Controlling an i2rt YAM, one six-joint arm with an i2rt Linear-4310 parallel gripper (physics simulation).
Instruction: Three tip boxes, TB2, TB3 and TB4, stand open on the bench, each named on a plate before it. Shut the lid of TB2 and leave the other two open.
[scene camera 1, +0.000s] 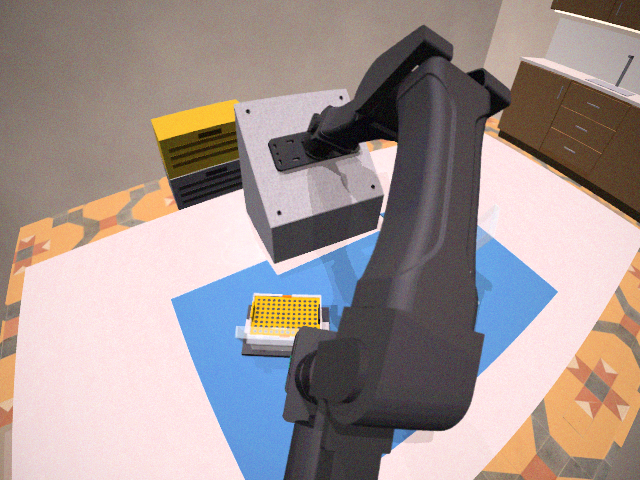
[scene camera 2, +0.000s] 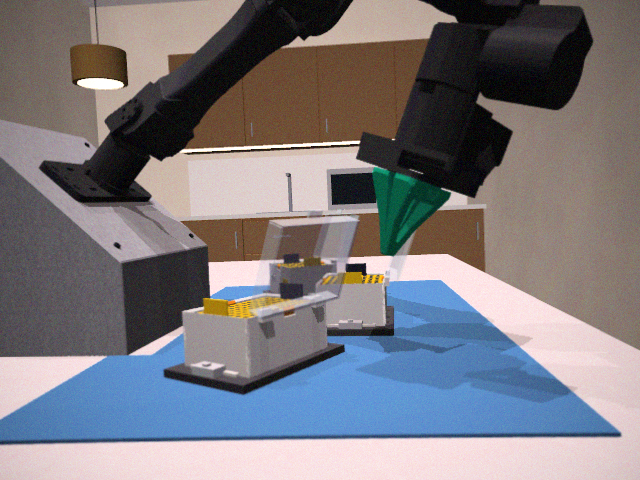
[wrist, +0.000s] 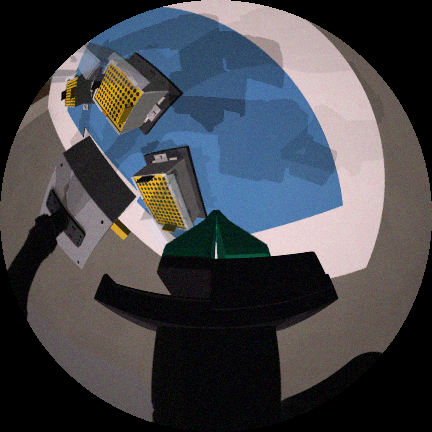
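Seen in the pictures: gripper, fingertip midpoint: (scene camera 2: 386, 255) (wrist: 215, 215); arm's base at its link origin: (scene camera 1: 315, 146) (scene camera 2: 100, 186) (wrist: 63, 217).
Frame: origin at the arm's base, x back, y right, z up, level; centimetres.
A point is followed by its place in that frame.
Three white tip boxes with yellow perforated racks stand open on dark bases; their names cannot be read. The nearest box in scene camera 2 (scene camera 1: 284, 316) @[y 20.0, x -26.4, z -14.3 cm] (scene camera 2: 289, 335) @[y 22.0, x -30.0, z -16.6 cm] (wrist: 161, 200) @[y 18.5, x -36.3, z -8.2 cm] has a raised clear lid (scene camera 2: 305, 237) @[y 26.2, x -32.6, z -7.0 cm]. A middle box (scene camera 2: 356, 304) @[y 6.4, x -35.7, z -16.4 cm] (wrist: 119, 97) has a raised clear lid (scene camera 2: 401, 258) @[y 6.5, x -41.4, z -10.9 cm] (wrist: 89, 62). A farther box (scene camera 2: 302, 276) (wrist: 71, 92) is partly hidden behind the nearest box's lid. My gripper (scene camera 2: 387, 253) @[y 22.6, x -39.6, z -9.1 cm] (wrist: 215, 215) @[y 22.6, x -39.6, z -9.1 cm] is shut and empty, its green tips above lid-base height, right of the nearest box in scene camera 2. The arm mostly hides it in scene camera 1.
The boxes stand on a blue mat (scene camera 1: 211, 310) @[y 31.1, x -15.6, z -20.0 cm] (scene camera 2: 310, 413) @[y 33.2, x -33.4, z -20.0 cm] (wrist: 270, 200) @[y 30.5, x -41.3, z -20.0 cm] on the pale bench. The grey arm pedestal (scene camera 1: 310, 206) @[y 5.7, x -8.9, z -8.3 cm] (scene camera 2: 160, 299) @[y 5.7, x -10.3, z -15.4 cm] (wrist: 100, 175) @[y 2.8, x -10.4, z -15.8 cm] stands at the mat's back. A yellow crate (scene camera 1: 196, 139) (wrist: 120, 229) lies beyond the bench edge. The arm crosses over the mat.
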